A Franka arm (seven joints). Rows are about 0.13 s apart.
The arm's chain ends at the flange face. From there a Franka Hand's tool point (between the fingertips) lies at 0.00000 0.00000 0.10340 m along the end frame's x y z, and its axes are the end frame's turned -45 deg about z.
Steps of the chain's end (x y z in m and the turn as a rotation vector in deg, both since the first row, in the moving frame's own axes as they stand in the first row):
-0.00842 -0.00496 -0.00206 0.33 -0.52 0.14
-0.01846 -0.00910 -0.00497 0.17 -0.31 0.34
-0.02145 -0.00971 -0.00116 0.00 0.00 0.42
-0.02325 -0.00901 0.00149 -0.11 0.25 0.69
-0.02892 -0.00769 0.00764 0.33 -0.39 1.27
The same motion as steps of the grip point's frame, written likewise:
-0.00269 -0.01055 -0.00207 0.60 -0.13 0.14
-0.00680 -0.02010 -0.00497 0.34 -0.10 0.34
-0.00830 -0.02203 -0.00116 0.00 0.00 0.42
-0.00989 -0.02235 0.00149 -0.25 0.10 0.69
-0.01508 -0.02681 0.00764 0.51 -0.04 1.27

